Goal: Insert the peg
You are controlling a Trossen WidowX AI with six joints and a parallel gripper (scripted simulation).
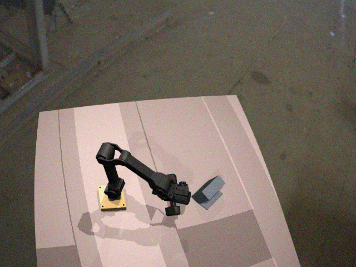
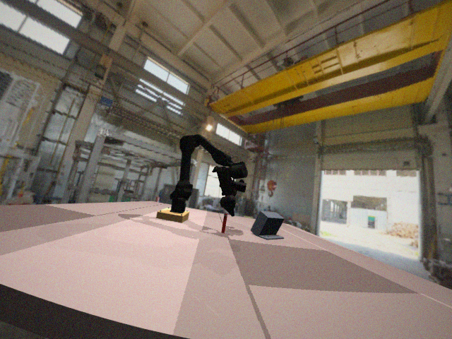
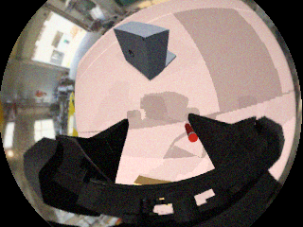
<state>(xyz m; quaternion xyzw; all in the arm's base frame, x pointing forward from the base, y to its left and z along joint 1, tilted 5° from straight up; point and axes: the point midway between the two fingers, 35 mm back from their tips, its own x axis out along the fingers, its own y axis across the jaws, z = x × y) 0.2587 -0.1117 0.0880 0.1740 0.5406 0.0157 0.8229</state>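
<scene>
Right now the red peg is 4 cm to the right of my gripper tip, 4 cm below it and 4 cm behind it. The rest, counted from my gripper tip: sloped grey panel 18 cm ahead, 4 cm below, 1 cm to the left.
</scene>
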